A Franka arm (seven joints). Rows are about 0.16 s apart.
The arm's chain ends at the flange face. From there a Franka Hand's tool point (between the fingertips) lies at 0.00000 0.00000 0.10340 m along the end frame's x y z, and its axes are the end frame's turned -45 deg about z.
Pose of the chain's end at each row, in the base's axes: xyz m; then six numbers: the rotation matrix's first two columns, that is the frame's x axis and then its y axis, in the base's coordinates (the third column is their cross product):
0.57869, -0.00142, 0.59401, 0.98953, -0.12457, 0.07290, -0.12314, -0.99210, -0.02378
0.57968, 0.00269, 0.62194, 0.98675, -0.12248, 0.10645, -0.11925, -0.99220, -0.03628
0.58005, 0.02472, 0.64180, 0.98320, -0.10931, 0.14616, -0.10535, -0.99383, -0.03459
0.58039, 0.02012, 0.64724, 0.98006, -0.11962, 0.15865, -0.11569, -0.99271, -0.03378
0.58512, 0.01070, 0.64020, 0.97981, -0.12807, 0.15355, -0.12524, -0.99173, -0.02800
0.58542, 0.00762, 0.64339, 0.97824, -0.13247, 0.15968, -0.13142, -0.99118, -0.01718
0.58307, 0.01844, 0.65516, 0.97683, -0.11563, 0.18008, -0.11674, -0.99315, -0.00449
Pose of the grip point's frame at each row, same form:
0.58647, 0.00008, 0.49091, 0.78678, 0.61344, 0.06836, 0.61263, -0.78960, 0.03473
0.59106, 0.00508, 0.51920, 0.78206, 0.61498, 0.10093, 0.61342, -0.78820, 0.04962
0.59546, 0.02664, 0.53957, 0.76972, 0.62545, 0.12781, 0.62073, -0.78004, 0.07889
0.59709, 0.02165, 0.54521, 0.77481, 0.61737, 0.13607, 0.61120, -0.78654, 0.08830
0.60124, 0.01155, 0.53807, 0.78139, 0.61070, 0.12838, 0.60427, -0.79182, 0.08878
0.60202, 0.00719, 0.54133, 0.78465, 0.60720, 0.12506, 0.59879, -0.79454, 0.10076
0.60162, 0.01672, 0.55345, 0.77327, 0.62050, 0.13051, 0.60818, -0.78403, 0.12416

